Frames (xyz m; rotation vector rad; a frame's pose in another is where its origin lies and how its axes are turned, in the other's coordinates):
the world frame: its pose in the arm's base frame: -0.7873 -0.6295 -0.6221 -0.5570 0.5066 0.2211
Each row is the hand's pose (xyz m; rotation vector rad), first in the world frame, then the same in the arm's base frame.
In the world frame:
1: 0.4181 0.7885 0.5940 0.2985 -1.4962 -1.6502
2: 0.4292 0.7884 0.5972 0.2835 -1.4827 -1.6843
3: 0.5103 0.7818 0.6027 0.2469 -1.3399 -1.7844
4: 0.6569 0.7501 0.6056 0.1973 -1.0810 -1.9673
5: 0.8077 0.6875 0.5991 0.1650 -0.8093 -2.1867
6: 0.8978 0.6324 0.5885 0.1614 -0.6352 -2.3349
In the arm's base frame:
1: -0.4563 0.3813 -0.7567 -0.2394 -1.3958 -0.9805
2: -0.4455 0.3837 -0.7601 -0.2579 -1.3977 -1.0107
3: -0.3718 0.3865 -0.7948 -0.3309 -1.3100 -1.1272
4: -0.2347 0.3714 -0.8539 -0.4420 -1.1534 -1.3484
5: -0.0875 0.3257 -0.9082 -0.5309 -1.0045 -1.6160
6: 0.0036 0.2800 -0.9376 -0.5656 -0.9150 -1.8009

